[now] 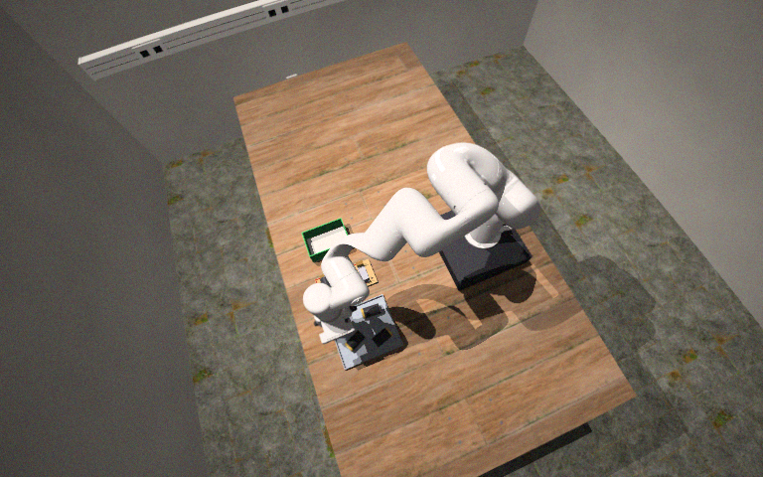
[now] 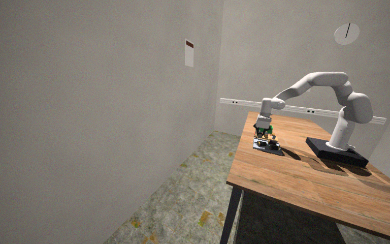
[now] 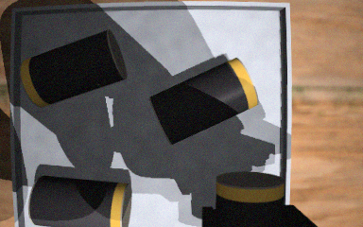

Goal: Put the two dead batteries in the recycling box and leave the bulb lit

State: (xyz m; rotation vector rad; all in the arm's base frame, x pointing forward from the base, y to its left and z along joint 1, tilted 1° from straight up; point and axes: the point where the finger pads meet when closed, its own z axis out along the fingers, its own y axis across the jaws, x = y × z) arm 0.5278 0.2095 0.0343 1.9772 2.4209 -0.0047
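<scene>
Now: the grey tray 7 cm behind my hand, 4 cm to the left of it and 8 cm below it. Also, from my hand: green recycling box 1 cm ahead, 30 cm to the right, 6 cm below.
</scene>
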